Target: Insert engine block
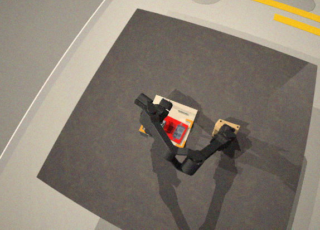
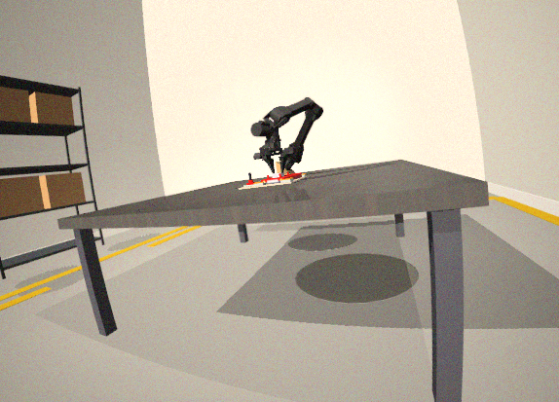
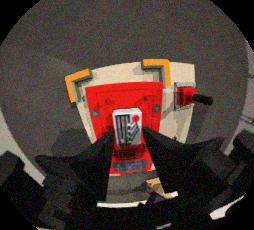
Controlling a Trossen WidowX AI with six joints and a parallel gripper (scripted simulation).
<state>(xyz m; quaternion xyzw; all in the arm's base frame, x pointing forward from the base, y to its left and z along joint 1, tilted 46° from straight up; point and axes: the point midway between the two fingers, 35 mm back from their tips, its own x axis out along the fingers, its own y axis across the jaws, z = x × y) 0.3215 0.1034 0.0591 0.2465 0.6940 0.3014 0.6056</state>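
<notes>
The engine block lies 10 mm below my gripper tip.
</notes>
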